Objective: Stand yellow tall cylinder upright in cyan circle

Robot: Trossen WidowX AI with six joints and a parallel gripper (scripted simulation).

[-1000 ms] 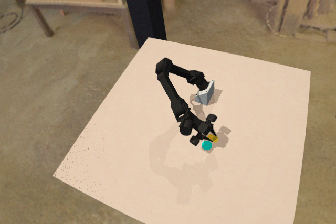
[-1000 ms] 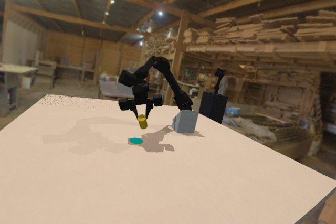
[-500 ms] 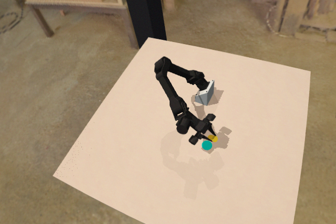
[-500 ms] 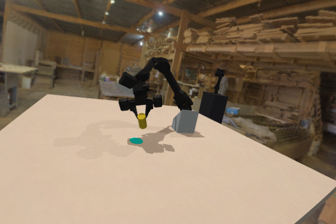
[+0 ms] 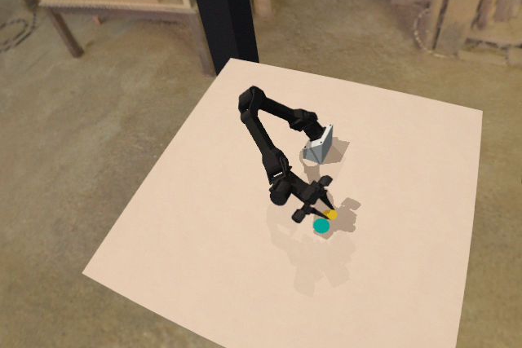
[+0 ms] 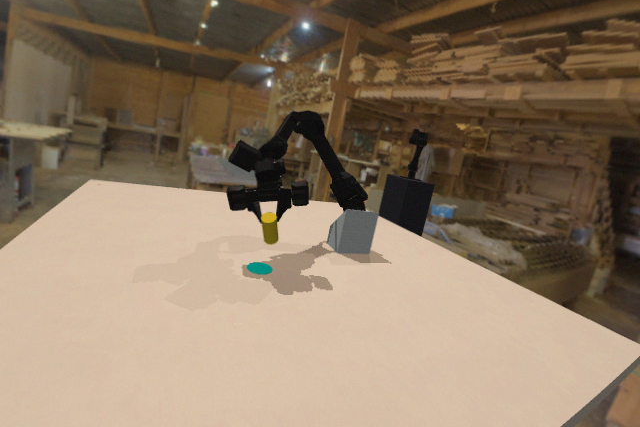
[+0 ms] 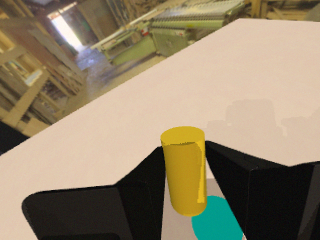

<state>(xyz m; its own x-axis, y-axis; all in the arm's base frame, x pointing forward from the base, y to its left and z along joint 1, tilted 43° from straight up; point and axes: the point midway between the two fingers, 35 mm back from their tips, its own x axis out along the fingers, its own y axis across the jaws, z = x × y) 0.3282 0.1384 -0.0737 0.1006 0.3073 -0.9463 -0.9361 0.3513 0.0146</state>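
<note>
Now: the cyan circle 13 cm below my gripper tip, 3 cm to the right of it and 1 cm behind it. The rest, counted from my gripper tip: yellow tall cylinder 2 cm below, 1 cm to the right, 1 cm behind.
</note>
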